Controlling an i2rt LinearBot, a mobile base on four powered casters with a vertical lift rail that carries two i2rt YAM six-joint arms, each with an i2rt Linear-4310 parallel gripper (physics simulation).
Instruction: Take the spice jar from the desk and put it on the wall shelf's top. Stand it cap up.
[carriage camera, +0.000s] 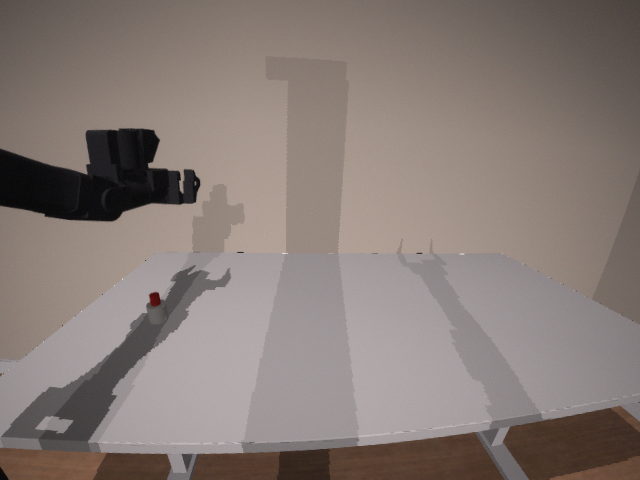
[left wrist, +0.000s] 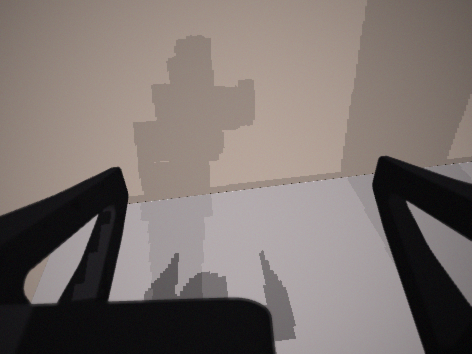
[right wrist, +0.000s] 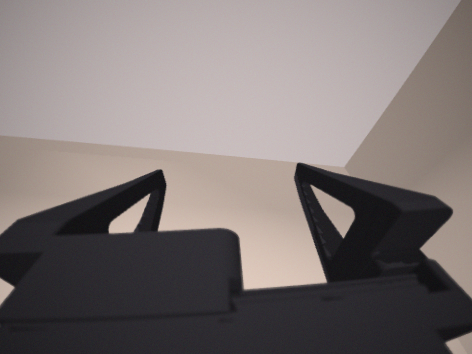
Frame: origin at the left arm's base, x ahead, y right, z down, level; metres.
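Seen in the pictures: left gripper, between the fingertips: (carriage camera: 179, 181) (left wrist: 249, 175); right gripper, between the fingertips: (right wrist: 230, 173).
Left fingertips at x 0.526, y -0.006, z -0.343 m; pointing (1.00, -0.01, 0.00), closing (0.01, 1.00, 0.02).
A point is followed by its place in that frame.
The spice jar (carriage camera: 156, 313) {x 0.430, y -0.049, z -0.050 m}, pale with a red cap, stands upright, cap up, at the left of the white desk (carriage camera: 413, 330) {x 0.464, y 0.560, z -0.021 m} (left wrist: 325, 250) {x 0.762, y 0.103, z -0.020 m} in the carriage view. My left gripper (carriage camera: 190, 186) {x 0.526, y -0.006, z -0.343 m} (left wrist: 249, 175) {x 0.526, y -0.006, z -0.343 m} is open and empty. It hangs in the air above the desk, higher than the jar and apart from it, pointing toward the picture's right in the carriage view. The jar does not show in the left wrist view. My right gripper (right wrist: 230, 173) {x 0.041, y 0.651, z -0.434 m} is open and empty, with wall and ceiling beyond its fingers. The wall shelf does not show in these views.
A beige wall (carriage camera: 439, 129) {x 1.039, y 0.770, z -0.534 m} (left wrist: 290, 75) {x 0.962, y 0.070, z -0.213 m} rises behind the desk. Shadows of the arms and the lift rail fall across the desk and wall. Wooden floor (carriage camera: 568, 444) {x 0.633, y 1.448, z 0.700 m} shows below the desk's near edge. A pale ceiling (right wrist: 200, 75) {x 0.320, y 0.455, z -1.738 m} shows in the right wrist view.
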